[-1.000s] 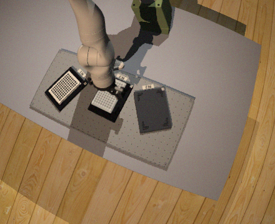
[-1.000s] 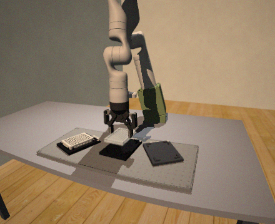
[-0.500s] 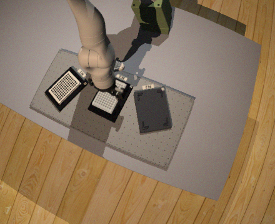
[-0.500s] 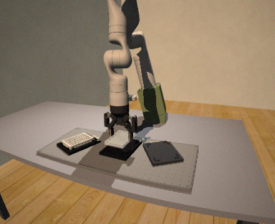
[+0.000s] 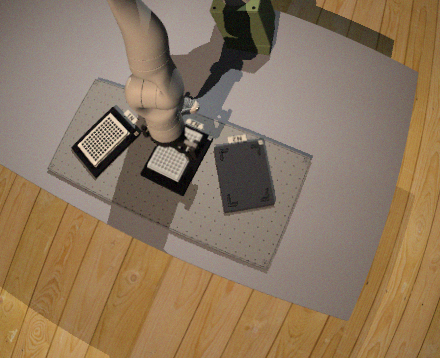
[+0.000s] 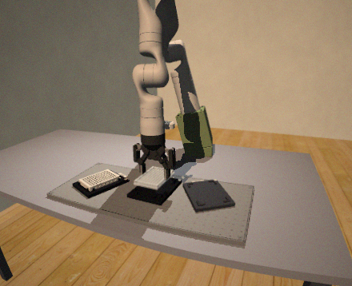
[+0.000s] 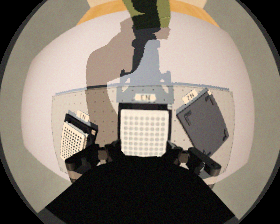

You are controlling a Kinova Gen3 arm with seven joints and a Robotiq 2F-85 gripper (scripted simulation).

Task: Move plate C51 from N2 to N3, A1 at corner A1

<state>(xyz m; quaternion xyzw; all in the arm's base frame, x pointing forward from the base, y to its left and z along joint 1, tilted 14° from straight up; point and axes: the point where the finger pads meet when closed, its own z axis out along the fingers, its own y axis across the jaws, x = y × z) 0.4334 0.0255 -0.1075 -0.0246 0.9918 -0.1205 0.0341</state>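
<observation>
My hand is 50 mm above the landing nest N3. Round my hand: plate nest N2 (170 mm to the left, 50 mm below, 30 mm behind); then plate (10 mm below); then A1 corner mark (80 mm behind, 50 mm to the left, 40 mm below).
</observation>
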